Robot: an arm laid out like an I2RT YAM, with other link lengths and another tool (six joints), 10 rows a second.
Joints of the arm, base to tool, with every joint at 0 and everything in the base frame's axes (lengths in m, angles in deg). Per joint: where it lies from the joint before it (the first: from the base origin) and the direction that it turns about. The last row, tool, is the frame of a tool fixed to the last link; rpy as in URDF.
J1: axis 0 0 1 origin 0 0 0.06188
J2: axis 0 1 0 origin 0.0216 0.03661 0.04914
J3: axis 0 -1 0 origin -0.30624 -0.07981 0
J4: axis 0 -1 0 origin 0.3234 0.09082 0.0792
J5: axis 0 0 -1 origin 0.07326 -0.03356 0.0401
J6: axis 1 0 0 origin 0.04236 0 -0.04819
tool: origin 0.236 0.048 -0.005 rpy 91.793 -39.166 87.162
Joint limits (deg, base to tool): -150..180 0..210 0..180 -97..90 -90..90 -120..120
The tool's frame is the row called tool.
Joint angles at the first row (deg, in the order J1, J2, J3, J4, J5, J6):
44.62, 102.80, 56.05, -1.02, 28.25, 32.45
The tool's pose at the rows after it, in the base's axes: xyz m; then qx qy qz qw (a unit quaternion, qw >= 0):
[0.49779 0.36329 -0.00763 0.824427 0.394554 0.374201 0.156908]
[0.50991 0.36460 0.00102 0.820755 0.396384 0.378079 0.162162]
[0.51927 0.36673 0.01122 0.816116 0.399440 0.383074 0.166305]
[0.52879 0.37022 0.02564 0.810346 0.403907 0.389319 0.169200]
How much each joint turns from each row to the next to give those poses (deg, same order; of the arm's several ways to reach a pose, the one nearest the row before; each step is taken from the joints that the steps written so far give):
-1.14, 0.11, 1.40, -1.15, -0.07, -1.16
-0.72, 0.70, 2.05, -0.49, 0.00, -1.40
-0.48, 0.26, 1.71, -0.45, -0.02, -1.38
-0.48, 0.00, 2.05, -0.86, -0.24, -1.57

